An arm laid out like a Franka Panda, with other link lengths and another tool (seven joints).
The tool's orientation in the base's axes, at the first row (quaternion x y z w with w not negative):
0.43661 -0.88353 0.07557 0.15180
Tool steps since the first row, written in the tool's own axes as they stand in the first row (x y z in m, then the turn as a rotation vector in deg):
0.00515 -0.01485 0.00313 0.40 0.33 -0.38
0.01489 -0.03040 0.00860 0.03 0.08 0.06
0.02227 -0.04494 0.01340 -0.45 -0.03 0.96
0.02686 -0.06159 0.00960 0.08 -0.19 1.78
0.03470 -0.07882 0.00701 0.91 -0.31 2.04
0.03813 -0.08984 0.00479 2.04 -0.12 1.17
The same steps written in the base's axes. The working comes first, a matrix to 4 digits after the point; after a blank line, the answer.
The tool's axes in the first row as the columns of a matrix, in the base's axes (used below as rounded here):
-0.5727 -0.7945 -0.2022
-0.7486 0.6073 -0.2661
0.3342 -0.0010 -0.9425

0.00822 -0.01371 -0.00121 -0.41 0.00 0.49
0.01389 -0.03190 -0.00310 -0.09 0.01 -0.05
0.02024 -0.04753 -0.00514 0.09 0.06 -1.06
0.03161 -0.06007 -0.00001 -0.25 -0.65 -1.65
0.04133 -0.07571 0.00507 -0.69 -1.41 -1.62
0.04857 -0.08438 0.00832 -1.31 -1.91 -0.42

